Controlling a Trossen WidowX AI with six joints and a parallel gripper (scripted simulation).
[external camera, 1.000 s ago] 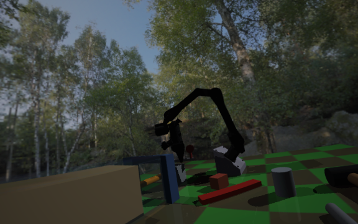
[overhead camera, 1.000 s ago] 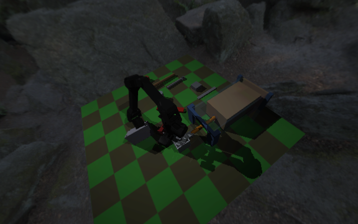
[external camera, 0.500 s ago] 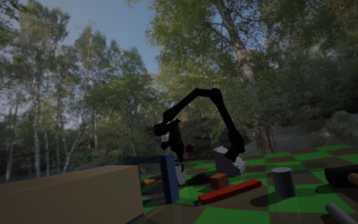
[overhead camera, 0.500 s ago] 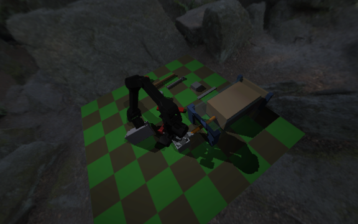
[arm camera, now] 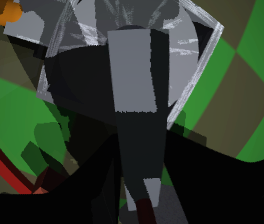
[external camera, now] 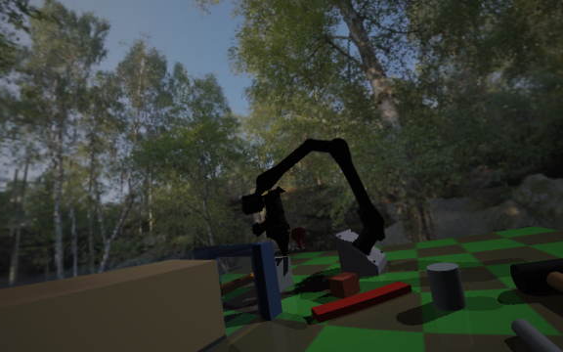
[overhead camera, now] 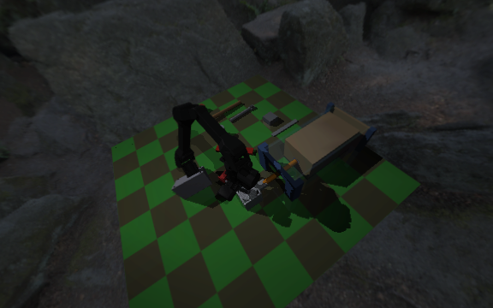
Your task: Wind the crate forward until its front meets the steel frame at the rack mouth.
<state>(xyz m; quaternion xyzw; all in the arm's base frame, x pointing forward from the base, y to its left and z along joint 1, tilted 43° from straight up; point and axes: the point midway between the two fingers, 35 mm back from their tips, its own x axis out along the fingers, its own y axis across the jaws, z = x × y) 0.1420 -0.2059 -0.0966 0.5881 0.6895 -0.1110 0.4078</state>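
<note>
Now: the winch handle 20 mm above my gripper tip, 10 mm to the left of it and 10 mm behind it. Round my gripper tip: winch (70 mm below, 50 mm to the right, 10 mm ahead); blue steel frame (180 mm ahead, 50 mm to the right, 10 mm above); red grip (50 mm to the left, 50 mm above, 20 mm behind).
</note>
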